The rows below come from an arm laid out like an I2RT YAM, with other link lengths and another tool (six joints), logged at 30 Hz.
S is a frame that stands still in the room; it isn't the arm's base.
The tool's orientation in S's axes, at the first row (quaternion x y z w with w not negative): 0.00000, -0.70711, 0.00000, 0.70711
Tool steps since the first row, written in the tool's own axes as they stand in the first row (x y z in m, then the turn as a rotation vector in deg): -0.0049, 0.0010, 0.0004, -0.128, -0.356, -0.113; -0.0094, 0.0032, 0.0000, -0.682, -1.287, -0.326; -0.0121, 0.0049, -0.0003, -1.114, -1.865, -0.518; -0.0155, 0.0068, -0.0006, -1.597, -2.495, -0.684
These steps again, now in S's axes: -0.0004, 0.0010, -0.0049, 0.113, -0.356, -0.128; 0.0000, 0.0032, -0.0094, 0.326, -1.287, -0.682; 0.0003, 0.0049, -0.0121, 0.518, -1.865, -1.114; 0.0006, 0.0068, -0.0155, 0.684, -2.495, -1.597
